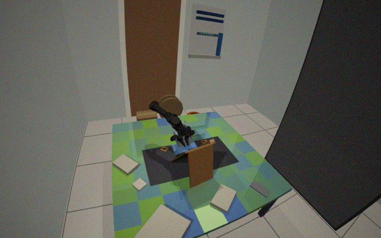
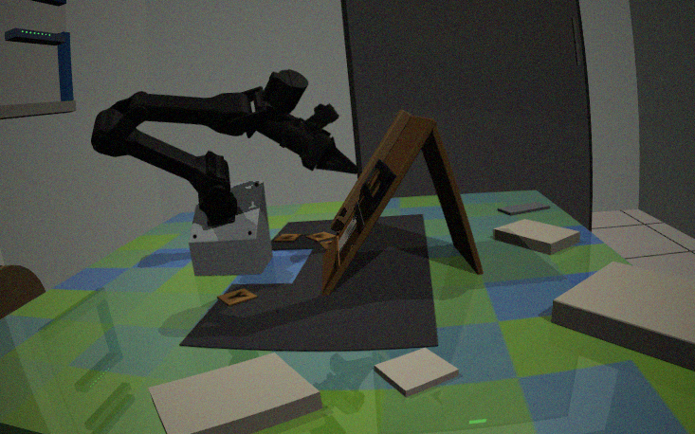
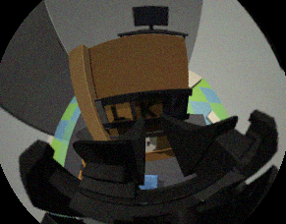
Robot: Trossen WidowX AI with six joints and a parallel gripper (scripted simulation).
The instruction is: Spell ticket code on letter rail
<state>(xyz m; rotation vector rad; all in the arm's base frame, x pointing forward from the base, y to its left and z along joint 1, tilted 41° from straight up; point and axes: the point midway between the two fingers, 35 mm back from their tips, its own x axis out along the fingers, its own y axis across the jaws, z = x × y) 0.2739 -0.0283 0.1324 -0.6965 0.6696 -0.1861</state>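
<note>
The orange letter tile marked f lies 29 cm to the left of my gripper tip, 20 cm below it and 11 cm behind it. From my gripper tip the other things lie so: dark mat: 20 cm below, 9 cm to the left, 9 cm behind; then orange letter tile marked l: 6 cm to the left, 3 cm below, 3 cm ahead; then white ticket: 11 cm below, 2 cm to the left, 2 cm behind.
</note>
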